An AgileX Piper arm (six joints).
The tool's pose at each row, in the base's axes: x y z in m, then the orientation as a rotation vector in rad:
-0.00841 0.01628 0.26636 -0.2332 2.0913 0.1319
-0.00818 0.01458 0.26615 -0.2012 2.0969 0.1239
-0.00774 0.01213 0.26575 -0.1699 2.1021 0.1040
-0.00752 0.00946 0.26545 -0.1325 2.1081 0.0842
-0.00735 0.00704 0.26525 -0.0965 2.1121 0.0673
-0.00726 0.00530 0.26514 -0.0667 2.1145 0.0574
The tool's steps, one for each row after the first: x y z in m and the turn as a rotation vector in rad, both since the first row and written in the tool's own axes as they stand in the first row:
0.00026 -0.00171 -0.00002 0.0189 0.0025 0.0200
0.00066 -0.00420 0.00009 0.0459 0.0056 0.0346
0.00111 -0.00685 -0.00008 0.0753 0.0094 0.0537
0.00147 -0.00925 -0.00029 0.1021 0.0116 0.0728
0.00172 -0.01096 -0.00049 0.1213 0.0126 0.0902

